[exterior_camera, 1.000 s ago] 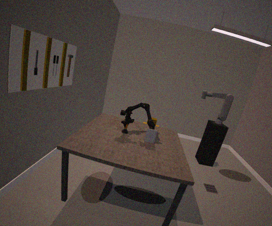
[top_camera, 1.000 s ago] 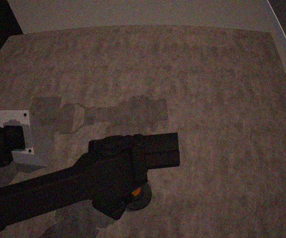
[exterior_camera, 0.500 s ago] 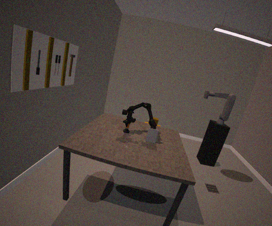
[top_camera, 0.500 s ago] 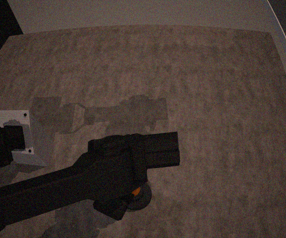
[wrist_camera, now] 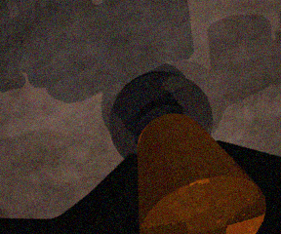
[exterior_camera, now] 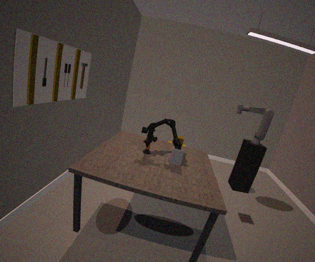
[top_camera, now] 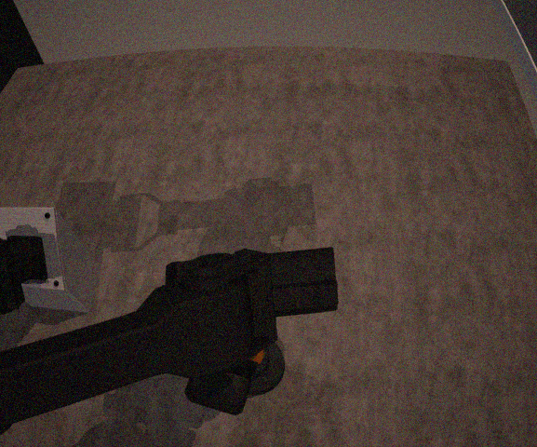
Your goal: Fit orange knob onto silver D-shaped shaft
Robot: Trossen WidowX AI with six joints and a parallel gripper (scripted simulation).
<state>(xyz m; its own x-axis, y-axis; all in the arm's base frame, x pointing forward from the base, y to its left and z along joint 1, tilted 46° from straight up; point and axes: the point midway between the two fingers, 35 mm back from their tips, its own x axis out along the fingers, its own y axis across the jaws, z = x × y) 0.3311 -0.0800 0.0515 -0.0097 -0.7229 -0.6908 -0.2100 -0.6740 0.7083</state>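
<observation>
The orange knob is 3 cm above my gripper tip. The rest, counted from my gripper tip: D-shaft pedestal 4 cm below.
</observation>
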